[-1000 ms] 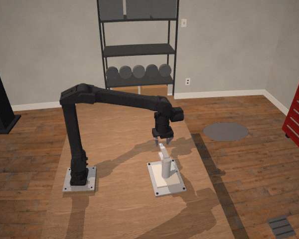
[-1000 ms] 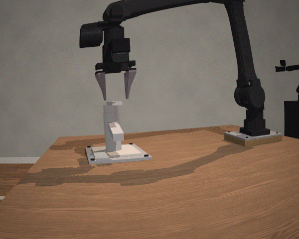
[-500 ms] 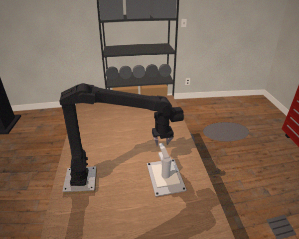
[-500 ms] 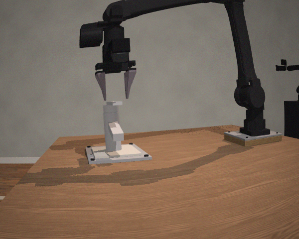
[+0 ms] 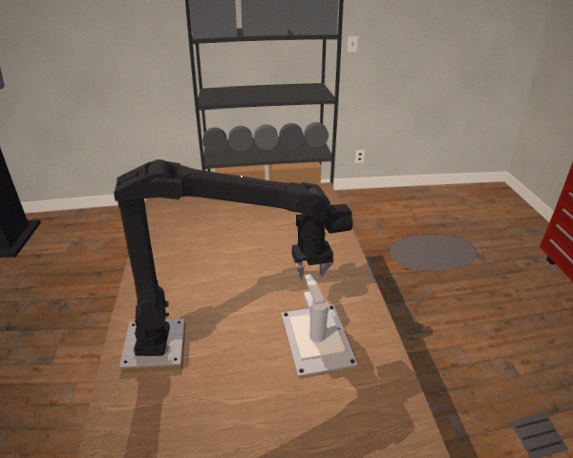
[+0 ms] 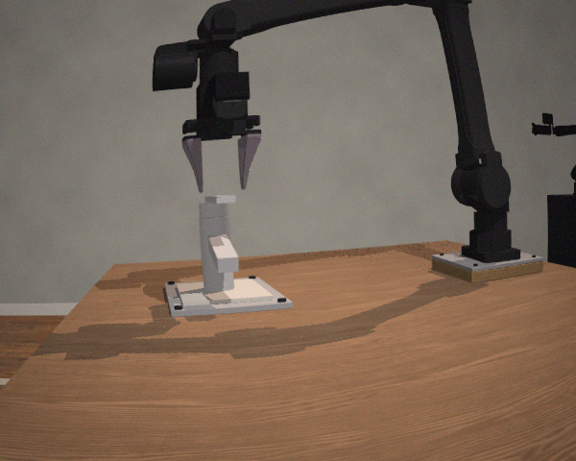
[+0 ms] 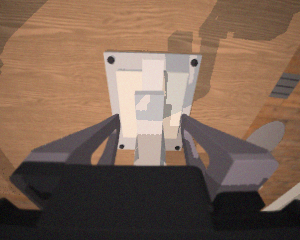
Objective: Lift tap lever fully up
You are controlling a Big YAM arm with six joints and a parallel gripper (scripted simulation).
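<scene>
My gripper is now 40 mm to the left of the lever and 20 mm above it. From my hand the other things lie so: white tap (10 mm ahead, 60 mm to the right, 70 mm below).
</scene>
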